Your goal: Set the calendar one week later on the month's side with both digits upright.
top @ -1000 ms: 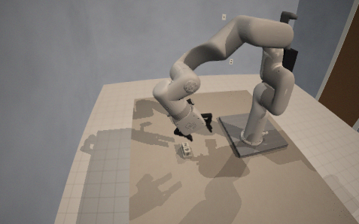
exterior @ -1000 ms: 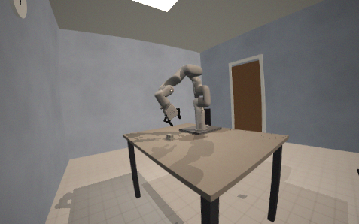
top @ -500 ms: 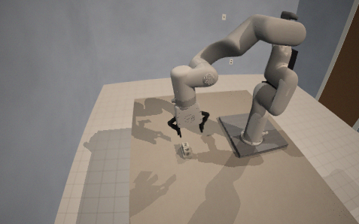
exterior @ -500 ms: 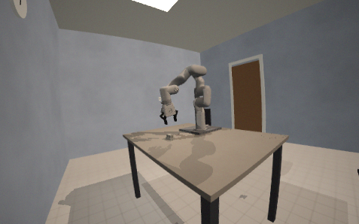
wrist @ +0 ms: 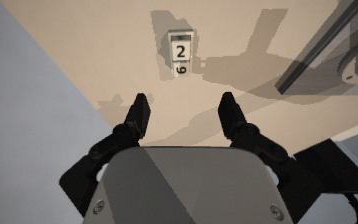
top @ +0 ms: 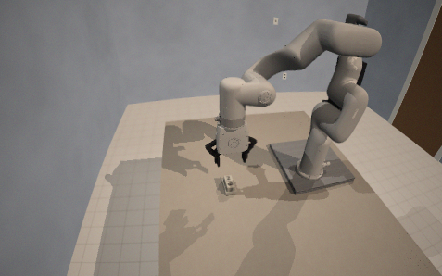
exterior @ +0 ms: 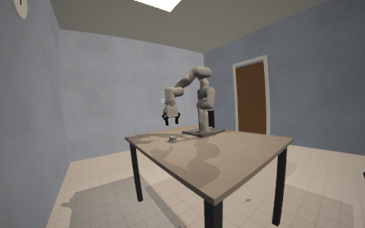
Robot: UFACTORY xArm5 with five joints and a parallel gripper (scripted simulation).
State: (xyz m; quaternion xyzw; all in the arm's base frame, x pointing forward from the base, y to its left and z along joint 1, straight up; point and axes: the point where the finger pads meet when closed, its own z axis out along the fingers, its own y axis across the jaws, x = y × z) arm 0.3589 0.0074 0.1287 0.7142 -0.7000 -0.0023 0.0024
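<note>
My gripper is now 140 mm above the calendar tray.
</note>
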